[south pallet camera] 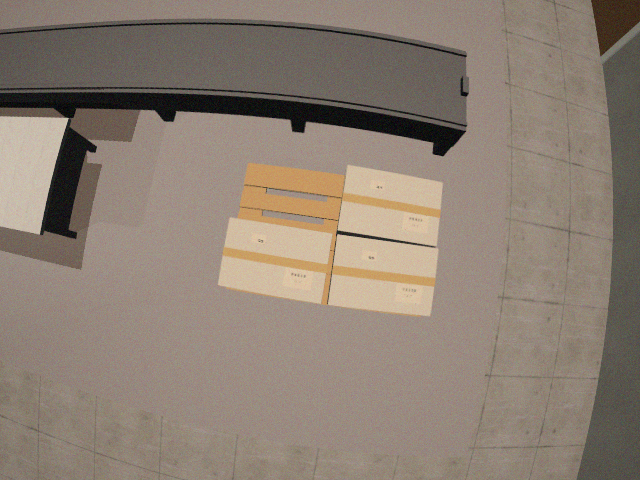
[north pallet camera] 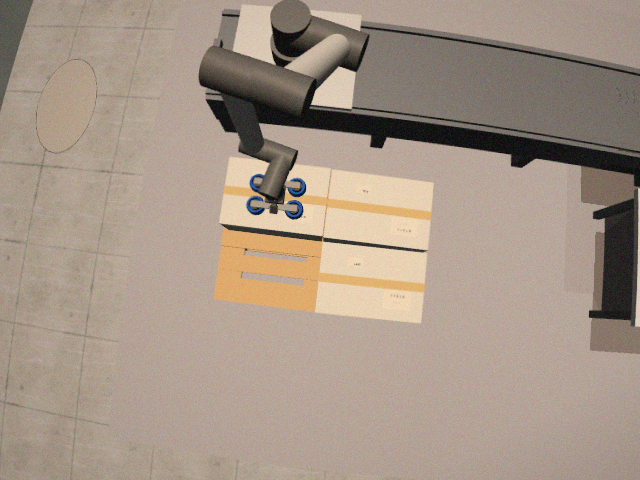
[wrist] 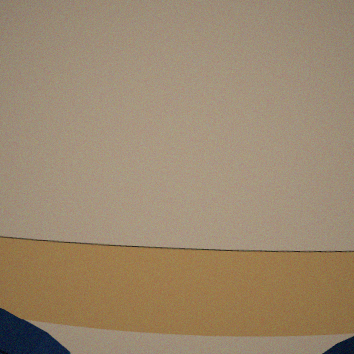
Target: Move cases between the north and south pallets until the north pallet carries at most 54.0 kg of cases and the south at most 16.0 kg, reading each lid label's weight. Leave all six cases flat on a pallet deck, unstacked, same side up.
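Places are measured from the arm's base along level axes (x ahead, y left, z up), in millimetres.
Pixels of known places: hand, tool point: (wrist: 196, 226); arm's base, link origin: (north pallet camera: 294, 53).
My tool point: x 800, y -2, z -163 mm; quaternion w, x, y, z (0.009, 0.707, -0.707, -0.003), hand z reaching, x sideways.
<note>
Ahead of a thing's pixels: the offset from my tool point to its top centre. Level surfaces: height alone.
In the north pallet camera, my suction gripper (north pallet camera: 275, 198) is on the lid of a pale taped case @(10 mm back, 11 mm right, 28 mm up) (north pallet camera: 316, 180) (wrist: 175, 125) at the back left of the north pallet (north pallet camera: 266, 297). The case looks level, its lid in line with the back right case @(4 mm ahead, 567 mm left, 30 mm up) (north pallet camera: 382, 222); any slight gap under it is hidden. Another case @(403 mm ahead, 565 mm left, 29 mm up) (north pallet camera: 372, 271) lies at the front right. The front left deck is bare. On the south pallet (south pallet camera: 294, 178) cases lie at back right (south pallet camera: 398, 188), front left (south pallet camera: 299, 241) and front right (south pallet camera: 398, 258); its back left deck is bare. Label weights are too small to read.
The floor rail (north pallet camera: 465, 77) (south pallet camera: 232, 56) runs behind both pallets, with the arm's carriage (north pallet camera: 336, 93) at its north end. A pale-topped table @(124 mm up) (south pallet camera: 25, 170) with dark legs stands left of the south pallet. A round tan disc (north pallet camera: 67, 105) marks the floor at far left.
</note>
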